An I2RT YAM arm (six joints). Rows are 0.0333 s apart.
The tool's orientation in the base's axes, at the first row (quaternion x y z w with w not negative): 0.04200, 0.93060, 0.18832, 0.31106
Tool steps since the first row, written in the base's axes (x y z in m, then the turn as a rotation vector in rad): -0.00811, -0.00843, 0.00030, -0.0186, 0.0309, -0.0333; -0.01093, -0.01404, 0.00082, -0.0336, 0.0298, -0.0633; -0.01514, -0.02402, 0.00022, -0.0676, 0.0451, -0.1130; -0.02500, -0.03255, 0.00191, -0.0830, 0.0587, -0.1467; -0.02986, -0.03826, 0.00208, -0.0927, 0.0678, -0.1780; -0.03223, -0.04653, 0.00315, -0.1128, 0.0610, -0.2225; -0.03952, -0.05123, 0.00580, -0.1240, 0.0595, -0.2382; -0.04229, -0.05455, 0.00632, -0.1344, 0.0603, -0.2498; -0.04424, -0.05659, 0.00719, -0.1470, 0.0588, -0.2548
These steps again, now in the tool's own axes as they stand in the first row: 0.00470, -0.00737, -0.00778, 0.0397, 0.0168, 0.0235; 0.00557, -0.01226, -0.01166, 0.0684, 0.0051, 0.0362; 0.00734, -0.02156, -0.01696, 0.1267, 0.0018, 0.0575; 0.01264, -0.02843, -0.02683, 0.1607, 0.0023, 0.0776; 0.01533, -0.03346, -0.03170, 0.1879, -0.0007, 0.0978; 0.01502, -0.04062, -0.03658, 0.2278, -0.0229, 0.1164; 0.01846, -0.04369, -0.04439, 0.2453, -0.0298, 0.1208; 0.01974, -0.04646, -0.04750, 0.2604, -0.0330, 0.1234; 0.02042, -0.04794, -0.04996, 0.2730, -0.0358, 0.1191
